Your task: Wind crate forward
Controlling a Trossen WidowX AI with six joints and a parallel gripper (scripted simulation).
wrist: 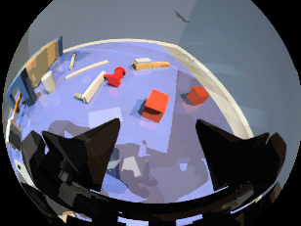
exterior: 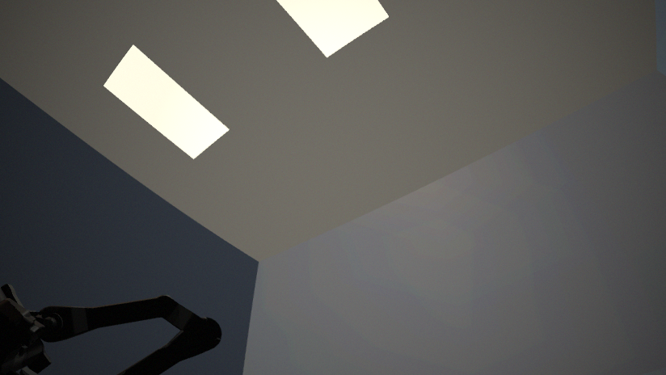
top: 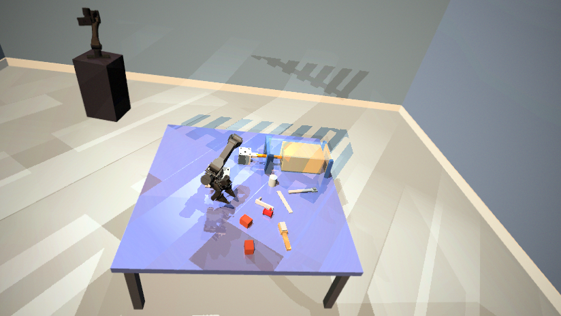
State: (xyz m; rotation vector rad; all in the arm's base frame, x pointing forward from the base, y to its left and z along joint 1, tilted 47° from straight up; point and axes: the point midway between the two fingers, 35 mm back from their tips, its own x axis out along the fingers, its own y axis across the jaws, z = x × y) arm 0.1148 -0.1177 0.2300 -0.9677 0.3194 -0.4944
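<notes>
Right now the winch handle is 20 cm ahead of my gripper tip, 11 cm below it and 10 cm to the left of it. From my gripper tip the other things lie so: red piece: 23 cm ahead, 10 cm below, 6 cm to the left; orange brush: 34 cm ahead, 11 cm below, 9 cm to the right; flat bar: 32 cm ahead, 18 cm to the left, 12 cm below.
</notes>
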